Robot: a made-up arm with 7 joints. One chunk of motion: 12 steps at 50 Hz.
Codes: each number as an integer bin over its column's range. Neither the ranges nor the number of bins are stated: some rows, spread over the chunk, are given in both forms.
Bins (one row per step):
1: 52 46 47 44 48 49
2: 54 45 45 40 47 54
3: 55 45 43 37 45 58
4: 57 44 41 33 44 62
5: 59 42 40 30 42 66
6: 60 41 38 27 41 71
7: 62 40 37 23 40 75
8: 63 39 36 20 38 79
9: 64 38 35 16 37 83
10: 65 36 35 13 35 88
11: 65 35 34 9 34 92
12: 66 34 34 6 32 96
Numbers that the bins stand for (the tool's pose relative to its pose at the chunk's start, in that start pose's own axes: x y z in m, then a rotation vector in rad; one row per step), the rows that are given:
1: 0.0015 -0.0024 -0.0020 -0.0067 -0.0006 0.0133
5: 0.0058 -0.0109 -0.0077 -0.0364 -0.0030 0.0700
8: 0.0082 -0.0173 -0.0109 -0.0576 -0.0046 0.1133
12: 0.0100 -0.0279 -0.0125 -0.0873 -0.0071 0.1700
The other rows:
2: 0.0027 -0.0045 -0.0036 -0.0152 -0.0010 0.0300
3: 0.0033 -0.0045 -0.0053 -0.0215 -0.0018 0.0433
4: 0.0045 -0.0067 -0.0069 -0.0300 -0.0022 0.0567
6: 0.0064 -0.0130 -0.0093 -0.0427 -0.0034 0.0867
7: 0.0076 -0.0152 -0.0101 -0.0512 -0.0038 0.1000
9: 0.0088 -0.0194 -0.0117 -0.0661 -0.0051 0.1267
10: 0.0094 -0.0236 -0.0117 -0.0724 -0.0059 0.1433
11: 0.0094 -0.0258 -0.0125 -0.0809 -0.0063 0.1567

